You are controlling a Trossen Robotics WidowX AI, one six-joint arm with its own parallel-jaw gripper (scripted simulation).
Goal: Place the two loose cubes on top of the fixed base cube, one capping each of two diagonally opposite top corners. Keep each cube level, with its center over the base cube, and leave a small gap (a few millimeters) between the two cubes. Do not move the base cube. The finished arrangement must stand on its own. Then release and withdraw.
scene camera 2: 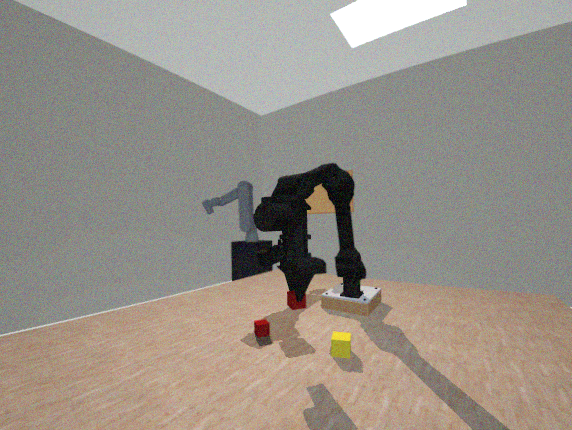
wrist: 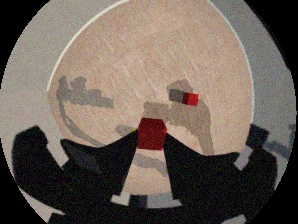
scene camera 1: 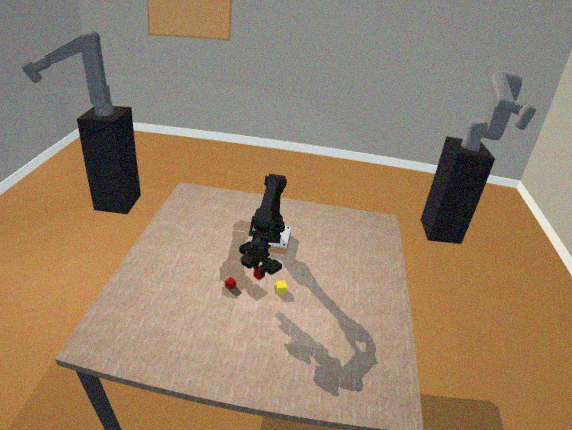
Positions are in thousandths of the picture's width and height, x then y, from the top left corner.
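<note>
You'd find my gripper (scene camera 2: 518,694) there, and the wrist view has my gripper (wrist: 508,596) in it too.
</note>
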